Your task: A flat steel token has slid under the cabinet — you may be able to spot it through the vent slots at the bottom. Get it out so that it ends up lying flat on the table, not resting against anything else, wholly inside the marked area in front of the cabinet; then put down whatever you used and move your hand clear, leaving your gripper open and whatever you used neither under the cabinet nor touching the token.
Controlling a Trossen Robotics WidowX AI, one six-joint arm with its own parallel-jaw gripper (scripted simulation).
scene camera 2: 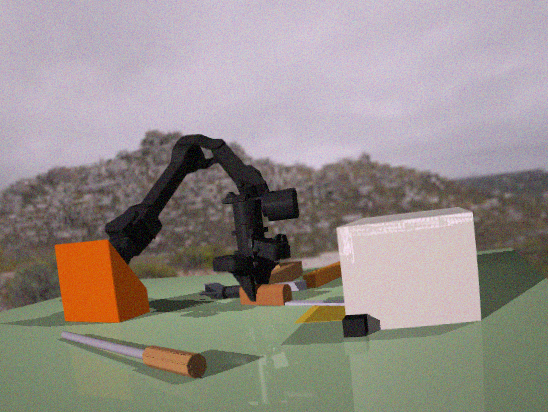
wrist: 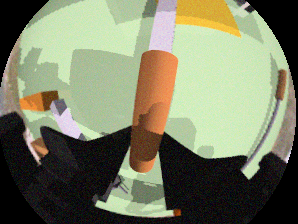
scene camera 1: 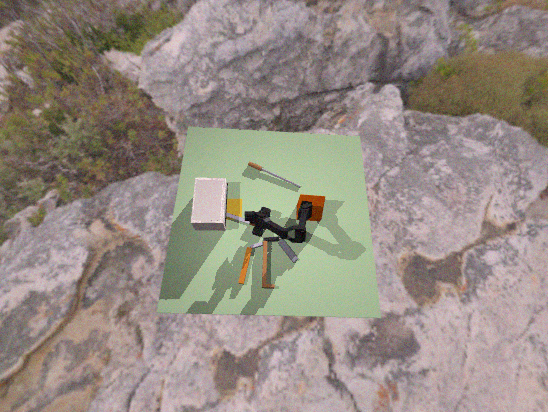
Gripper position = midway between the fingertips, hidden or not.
In view: the gripper point(scene camera 2: 258, 299) and a wooden-handled rod point(scene camera 2: 176, 361).
The gripper shows as well in the wrist view point(wrist: 146, 131).
